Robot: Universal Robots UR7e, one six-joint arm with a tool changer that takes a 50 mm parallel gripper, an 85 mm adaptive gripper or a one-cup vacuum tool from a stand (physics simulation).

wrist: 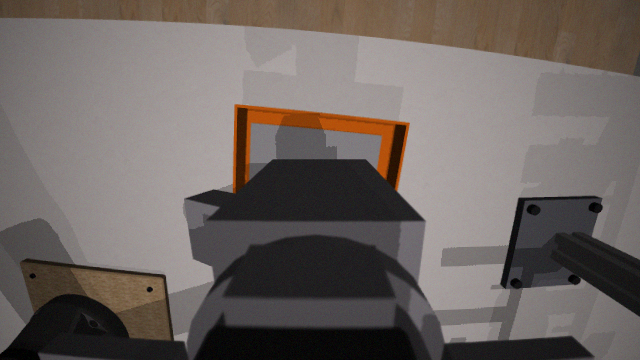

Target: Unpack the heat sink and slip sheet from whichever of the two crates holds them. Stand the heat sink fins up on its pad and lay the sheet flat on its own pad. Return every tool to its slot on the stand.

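Places are measured from the arm's base along level axes (x ahead, y left, z up), in millimetres.
Pixels of known places: arm's base at its link origin: [85, 332].
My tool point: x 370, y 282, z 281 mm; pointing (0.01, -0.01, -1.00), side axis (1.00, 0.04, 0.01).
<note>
For each thing: its middle in the pictures, then the offset to it from my tool point. "spot": a spot on its surface instead.
- orange crate at the middle of its body: [316, 171] 1 mm back, 2 mm left, 271 mm down
- flat grey sheet at a spot on its surface: [356, 146] spot: 47 mm ahead, 31 mm left, 287 mm down
- mounted tool at the middle of its body: [298, 249] 9 mm back, 1 mm left, 93 mm down
- dark bolted foot plate at a spot on its surface: [542, 225] spot: 315 mm ahead, 66 mm right, 281 mm down
- slanting dark post at a spot on its surface: [600, 267] spot: 341 mm ahead, 90 mm right, 214 mm down
The orange crate [320, 119] stands on the pale table top just beyond the tool, its near part hidden behind it. A flat grey sheet [356, 146] lies on its floor, partly in shadow; it looks like the slip sheet. The dark grey body of my mounted tool [316, 192] fills the lower middle of the view. Its working end does not show, so I cannot tell whether it is open or shut, or whether it holds anything. The heat sink, the second crate and the two pads do not show in this view.
A wooden mounting plate [145, 312] with a round black base [75, 320] is at the lower left. At the right, a dark bolted foot plate [542, 225] carries a slanting dark post [600, 267]. The table's far edge borders a wooden floor [320, 12].
</note>
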